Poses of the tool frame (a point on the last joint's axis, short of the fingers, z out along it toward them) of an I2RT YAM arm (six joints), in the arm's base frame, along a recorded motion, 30 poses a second.
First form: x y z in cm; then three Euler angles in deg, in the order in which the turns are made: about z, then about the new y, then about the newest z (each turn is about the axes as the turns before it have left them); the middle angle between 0 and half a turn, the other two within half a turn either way.
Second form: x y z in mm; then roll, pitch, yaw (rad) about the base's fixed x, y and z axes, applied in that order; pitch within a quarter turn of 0, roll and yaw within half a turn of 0. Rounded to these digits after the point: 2 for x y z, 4 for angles.
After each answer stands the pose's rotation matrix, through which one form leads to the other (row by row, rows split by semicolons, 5 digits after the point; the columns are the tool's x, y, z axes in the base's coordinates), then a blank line. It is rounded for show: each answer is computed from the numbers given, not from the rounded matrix.
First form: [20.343 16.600 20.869 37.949 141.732 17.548]
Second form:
[203.43 166.00 208.69 2.9081 0.6317 -2.8621]
-0.77572 -0.39968 0.48839; -0.22260 0.89743 0.38087; -0.59052 0.18673 -0.78512

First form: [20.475 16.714 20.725 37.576 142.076 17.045]
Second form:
[204.75 167.14 207.25 2.9171 0.6281 -2.8565]
-0.77647 -0.39977 0.48711; -0.22759 0.89874 0.37480; -0.58762 0.18016 -0.78883

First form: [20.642 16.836 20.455 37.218 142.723 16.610]
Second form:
[206.42 168.36 204.55 2.9273 0.6192 -2.8507]
-0.78012 -0.39848 0.48232; -0.23357 0.90069 0.36634; -0.58040 0.17313 -0.79572

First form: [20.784 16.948 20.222 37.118 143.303 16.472]
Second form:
[207.84 169.48 202.22 2.9333 0.6102 -2.8471]
-0.78422 -0.39740 0.47651; -0.23790 0.90186 0.36062; -0.57306 0.16944 -0.80181

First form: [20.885 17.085 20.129 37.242 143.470 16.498]
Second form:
[208.85 170.85 201.29 2.9343 0.6074 -2.8447]
-0.78522 -0.39861 0.47387; -0.24020 0.90141 0.36023; -0.57074 0.16904 -0.80355

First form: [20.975 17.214 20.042 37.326 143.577 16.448]
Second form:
[209.75 172.14 200.42 2.9356 0.6058 -2.8418]
-0.78536 -0.40036 0.47214; -0.24278 0.90080 0.36002; -0.56944 0.16812 -0.80466

